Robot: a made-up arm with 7 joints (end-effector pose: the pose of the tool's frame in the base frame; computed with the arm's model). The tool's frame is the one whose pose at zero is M.
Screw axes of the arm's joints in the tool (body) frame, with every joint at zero. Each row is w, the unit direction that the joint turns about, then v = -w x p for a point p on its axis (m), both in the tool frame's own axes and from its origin. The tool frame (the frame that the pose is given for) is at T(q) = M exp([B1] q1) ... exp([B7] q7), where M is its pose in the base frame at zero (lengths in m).
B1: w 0 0 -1 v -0.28 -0.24 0
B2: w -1 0 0 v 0 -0.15 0.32
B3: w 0 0 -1 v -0.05 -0.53 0
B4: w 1 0 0 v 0 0.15 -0.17
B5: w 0 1 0 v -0.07 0 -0.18
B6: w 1 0 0 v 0 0 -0.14
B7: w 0 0 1 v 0.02 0.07 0
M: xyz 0.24 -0.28 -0.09 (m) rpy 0 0 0 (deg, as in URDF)
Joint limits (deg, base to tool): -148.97..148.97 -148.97..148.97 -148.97..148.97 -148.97..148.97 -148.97..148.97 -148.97..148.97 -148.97..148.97
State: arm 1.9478 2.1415 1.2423 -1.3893 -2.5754 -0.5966 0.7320
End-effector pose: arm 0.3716 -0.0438 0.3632 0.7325 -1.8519 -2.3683
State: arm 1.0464 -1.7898 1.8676 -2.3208 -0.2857 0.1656 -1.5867
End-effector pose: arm -0.1825 0.2131 -0.7383 -0.5275 1.4927 -1.3748
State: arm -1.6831 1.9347 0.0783 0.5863 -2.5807 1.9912 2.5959
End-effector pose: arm -0.1728 0.0647 0.2440 -0.1710 -0.1123 0.6220
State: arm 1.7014 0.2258 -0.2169 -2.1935 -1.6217 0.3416 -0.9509
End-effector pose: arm 0.1670 -0.1354 0.1637 -1.2630 0.0588 -0.1791
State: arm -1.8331 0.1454 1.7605 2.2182 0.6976 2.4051 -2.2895
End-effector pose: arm 0.5144 0.0528 0.3623 0.2602 -2.1179 -1.5282
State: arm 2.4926 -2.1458 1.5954 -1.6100 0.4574 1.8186 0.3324
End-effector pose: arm 0.6485 -0.0198 -0.5336 -2.0024 0.9377 1.0725
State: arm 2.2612 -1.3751 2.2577 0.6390 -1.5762 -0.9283 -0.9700
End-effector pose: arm 0.3004 0.3749 -0.4000 0.2625 -1.4099 0.3595
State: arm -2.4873 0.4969 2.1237 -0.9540 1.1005 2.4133 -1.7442
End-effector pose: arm 0.6057 0.1142 0.0739 1.3531 1.6692 -1.8298
